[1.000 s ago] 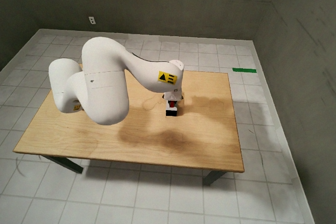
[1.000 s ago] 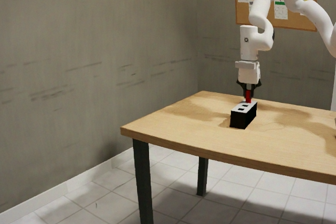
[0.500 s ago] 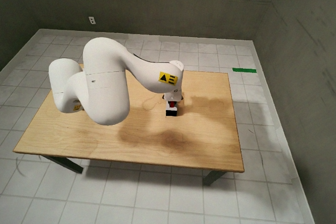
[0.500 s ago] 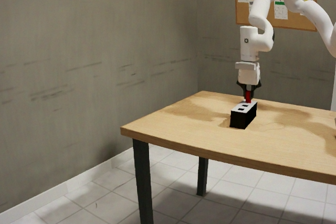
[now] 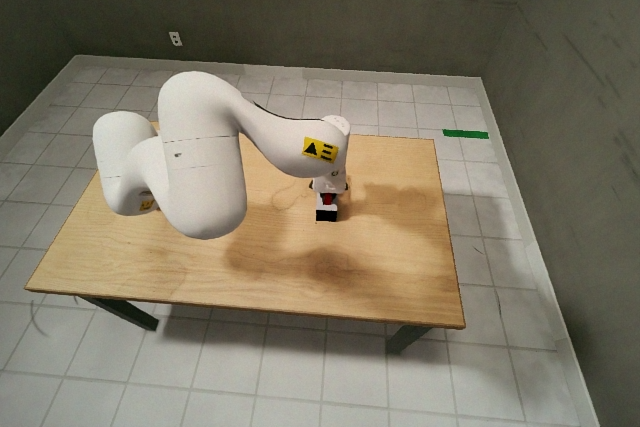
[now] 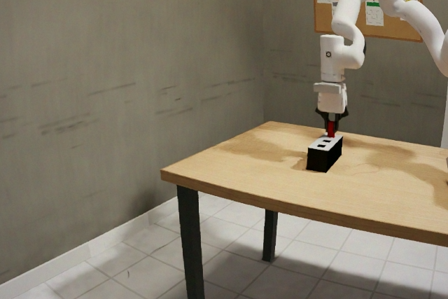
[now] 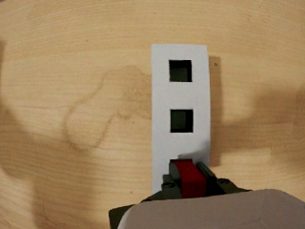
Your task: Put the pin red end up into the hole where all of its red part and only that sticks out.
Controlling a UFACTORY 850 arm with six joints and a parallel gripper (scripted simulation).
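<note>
Right now the pin is 1 cm below my hand. The rest, counted from my hand: black block 6 cm to the left, 7 cm below.
</note>
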